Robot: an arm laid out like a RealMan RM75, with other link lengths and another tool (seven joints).
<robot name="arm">
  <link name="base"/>
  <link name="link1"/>
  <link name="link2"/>
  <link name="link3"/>
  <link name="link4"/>
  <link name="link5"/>
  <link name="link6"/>
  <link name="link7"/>
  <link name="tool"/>
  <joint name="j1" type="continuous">
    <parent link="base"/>
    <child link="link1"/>
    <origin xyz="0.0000 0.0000 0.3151" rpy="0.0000 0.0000 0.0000"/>
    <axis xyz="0 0 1"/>
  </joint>
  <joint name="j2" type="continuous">
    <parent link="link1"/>
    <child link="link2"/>
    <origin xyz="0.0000 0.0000 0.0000" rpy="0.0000 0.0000 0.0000"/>
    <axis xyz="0 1 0"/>
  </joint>
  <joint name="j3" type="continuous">
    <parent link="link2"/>
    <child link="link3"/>
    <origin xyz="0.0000 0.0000 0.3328" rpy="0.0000 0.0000 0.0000"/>
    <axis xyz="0 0 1"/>
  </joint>
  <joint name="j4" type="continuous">
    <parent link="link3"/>
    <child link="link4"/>
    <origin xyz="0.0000 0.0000 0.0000" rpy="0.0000 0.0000 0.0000"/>
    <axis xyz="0 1 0"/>
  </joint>
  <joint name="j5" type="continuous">
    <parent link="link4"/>
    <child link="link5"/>
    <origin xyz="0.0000 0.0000 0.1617" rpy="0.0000 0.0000 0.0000"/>
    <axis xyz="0 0 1"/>
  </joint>
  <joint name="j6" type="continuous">
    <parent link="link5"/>
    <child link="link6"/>
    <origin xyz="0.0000 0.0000 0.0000" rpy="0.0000 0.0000 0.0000"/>
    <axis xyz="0 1 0"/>
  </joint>
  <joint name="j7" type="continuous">
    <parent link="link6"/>
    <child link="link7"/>
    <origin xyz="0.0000 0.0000 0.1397" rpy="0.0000 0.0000 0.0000"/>
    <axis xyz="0 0 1"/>
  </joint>
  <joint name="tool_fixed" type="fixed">
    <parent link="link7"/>
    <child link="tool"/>
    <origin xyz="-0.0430 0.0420 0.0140" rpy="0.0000 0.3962 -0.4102"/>
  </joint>
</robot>
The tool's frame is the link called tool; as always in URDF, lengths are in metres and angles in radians. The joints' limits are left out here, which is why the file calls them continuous.
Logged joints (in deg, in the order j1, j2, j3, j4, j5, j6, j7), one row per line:
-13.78, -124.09, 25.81, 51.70, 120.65, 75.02, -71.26
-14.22, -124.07, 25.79, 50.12, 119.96, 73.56, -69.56
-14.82, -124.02, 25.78, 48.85, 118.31, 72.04, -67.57
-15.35, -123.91, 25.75, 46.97, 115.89, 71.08, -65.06
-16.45, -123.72, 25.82, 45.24, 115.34, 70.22, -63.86
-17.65, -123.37, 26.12, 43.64, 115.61, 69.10, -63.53
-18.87, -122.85, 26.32, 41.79, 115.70, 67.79, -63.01
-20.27, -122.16, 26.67, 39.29, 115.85, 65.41, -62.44
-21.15, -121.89, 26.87, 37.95, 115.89, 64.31, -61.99
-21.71, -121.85, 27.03, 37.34, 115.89, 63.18, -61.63
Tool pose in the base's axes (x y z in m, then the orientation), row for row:
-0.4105, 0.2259, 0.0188, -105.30, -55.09, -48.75
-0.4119, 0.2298, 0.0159, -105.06, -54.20, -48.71
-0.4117, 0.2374, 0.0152, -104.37, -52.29, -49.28
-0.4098, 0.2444, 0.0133, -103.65, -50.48, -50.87
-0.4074, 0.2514, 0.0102, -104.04, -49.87, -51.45
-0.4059, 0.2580, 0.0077, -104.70, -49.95, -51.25
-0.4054, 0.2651, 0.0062, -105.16, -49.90, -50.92
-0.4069, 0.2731, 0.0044, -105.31, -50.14, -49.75
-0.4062, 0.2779, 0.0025, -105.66, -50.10, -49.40
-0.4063, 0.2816, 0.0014, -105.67, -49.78, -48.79
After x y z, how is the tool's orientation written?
As a rotation vector, in degrees.
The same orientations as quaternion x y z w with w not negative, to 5 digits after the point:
-0.73821, -0.38621, -0.34176, 0.43483
-0.73808, -0.38077, -0.34220, 0.43948
-0.73621, -0.36885, -0.34762, 0.44845
-0.73293, -0.35695, -0.35971, 0.45389
-0.73488, -0.35225, -0.36341, 0.45145
-0.73826, -0.35221, -0.36137, 0.44759
-0.74091, -0.35157, -0.35876, 0.44581
-0.74260, -0.35357, -0.35082, 0.44773
-0.74471, -0.35311, -0.34818, 0.44665
-0.74571, -0.35129, -0.34431, 0.44941

